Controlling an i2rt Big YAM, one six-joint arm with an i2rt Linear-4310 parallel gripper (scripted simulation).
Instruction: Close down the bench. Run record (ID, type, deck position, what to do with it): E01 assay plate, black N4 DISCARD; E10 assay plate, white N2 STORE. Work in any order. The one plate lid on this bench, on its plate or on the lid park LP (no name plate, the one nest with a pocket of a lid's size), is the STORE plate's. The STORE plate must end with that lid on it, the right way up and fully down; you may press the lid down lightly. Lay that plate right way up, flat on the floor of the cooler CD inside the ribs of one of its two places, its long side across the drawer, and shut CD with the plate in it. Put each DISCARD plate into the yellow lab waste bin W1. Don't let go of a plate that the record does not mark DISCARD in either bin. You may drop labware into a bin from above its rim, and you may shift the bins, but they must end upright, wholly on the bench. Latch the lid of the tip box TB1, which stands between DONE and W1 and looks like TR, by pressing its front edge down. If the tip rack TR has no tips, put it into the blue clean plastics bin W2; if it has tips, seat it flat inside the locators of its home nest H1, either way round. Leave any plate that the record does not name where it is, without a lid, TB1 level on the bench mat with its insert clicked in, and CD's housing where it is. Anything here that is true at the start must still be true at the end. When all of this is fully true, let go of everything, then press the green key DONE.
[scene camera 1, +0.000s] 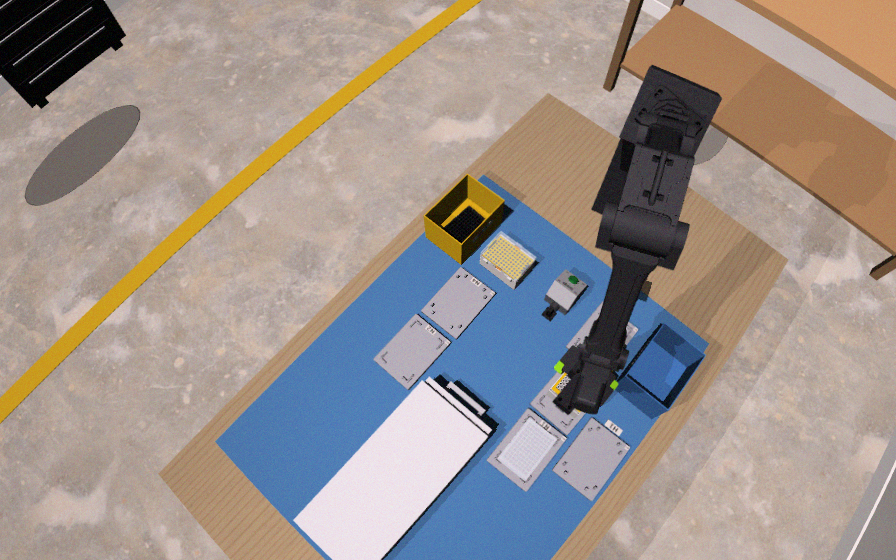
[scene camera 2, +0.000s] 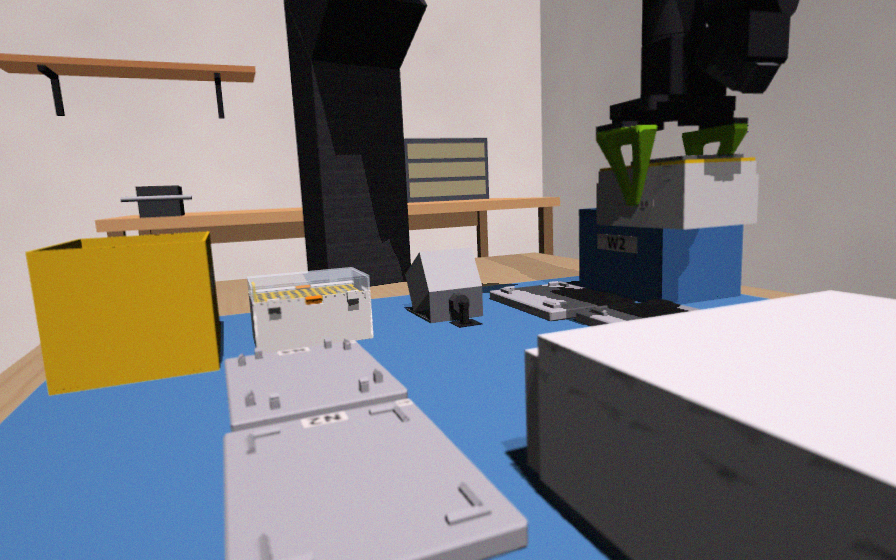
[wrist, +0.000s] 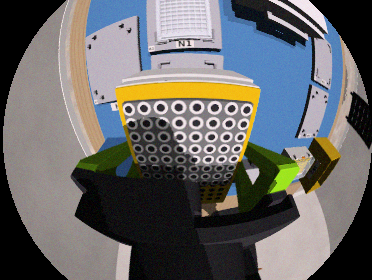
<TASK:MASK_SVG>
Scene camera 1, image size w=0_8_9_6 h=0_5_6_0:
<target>white cooler CD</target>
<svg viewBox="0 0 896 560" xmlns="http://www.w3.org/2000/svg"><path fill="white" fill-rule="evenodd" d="M486 410L452 382L443 389L430 377L425 382L421 381L293 521L332 560L383 559L389 553L388 551L398 543L397 541L402 538L401 536L404 536L413 526L412 524L429 508L432 501L454 479L453 477L463 469L465 463L467 464L486 442L492 429L479 419ZM448 391L452 389L476 409L478 414L475 416L450 395Z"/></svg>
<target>blue bin W2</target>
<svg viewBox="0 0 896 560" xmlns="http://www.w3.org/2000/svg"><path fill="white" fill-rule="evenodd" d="M665 322L647 339L638 351L642 352L636 360L636 354L617 379L618 386L615 389L651 419L669 411L706 356Z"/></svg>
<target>black assay plate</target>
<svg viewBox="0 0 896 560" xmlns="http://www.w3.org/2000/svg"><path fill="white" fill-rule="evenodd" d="M470 206L467 206L443 228L444 231L461 244L485 220L483 216Z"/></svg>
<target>tip box TB1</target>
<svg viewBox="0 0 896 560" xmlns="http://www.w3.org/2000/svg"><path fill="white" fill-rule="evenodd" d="M500 231L481 251L480 264L515 290L533 269L536 256Z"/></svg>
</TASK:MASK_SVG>
